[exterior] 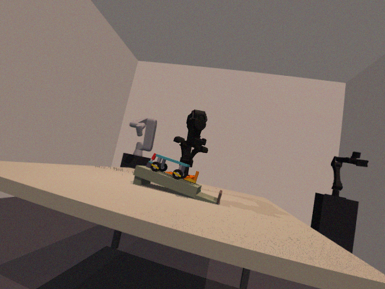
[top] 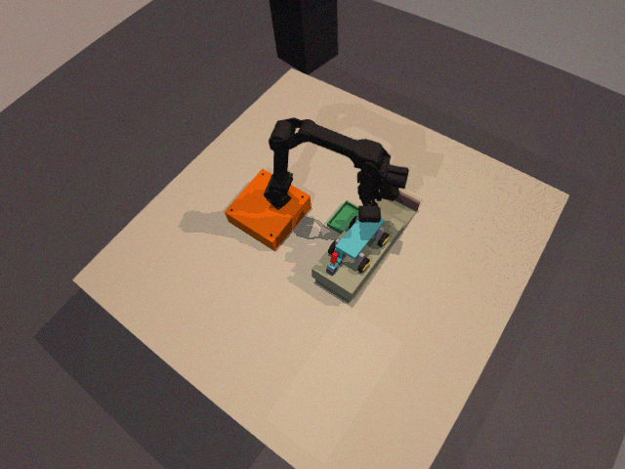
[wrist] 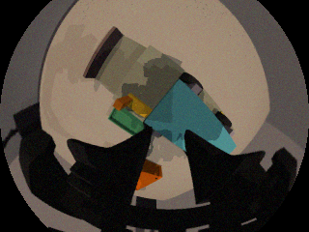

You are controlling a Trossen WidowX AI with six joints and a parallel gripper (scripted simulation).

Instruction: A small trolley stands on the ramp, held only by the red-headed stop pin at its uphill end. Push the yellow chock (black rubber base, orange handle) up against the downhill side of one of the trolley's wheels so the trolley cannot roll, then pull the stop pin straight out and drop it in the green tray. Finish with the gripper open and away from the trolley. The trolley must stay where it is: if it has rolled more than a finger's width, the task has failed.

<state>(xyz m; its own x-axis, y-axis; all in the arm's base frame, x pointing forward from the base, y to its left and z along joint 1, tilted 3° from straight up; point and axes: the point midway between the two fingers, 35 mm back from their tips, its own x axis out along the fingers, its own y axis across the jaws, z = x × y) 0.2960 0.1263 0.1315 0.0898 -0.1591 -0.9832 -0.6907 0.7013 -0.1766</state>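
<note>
The red-headed stop pin lies 3 cm ahead of my gripper tip, 18 cm to the right of it and 4 cm below it. Also, from my gripper tip: trolley: 3 cm ahead, 7 cm to the right, 6 cm below; then yellow chock: 4 cm behind, 4 cm to the left, 9 cm below; then green tray: 11 cm behind, 2 cm to the left, 18 cm below.
</note>
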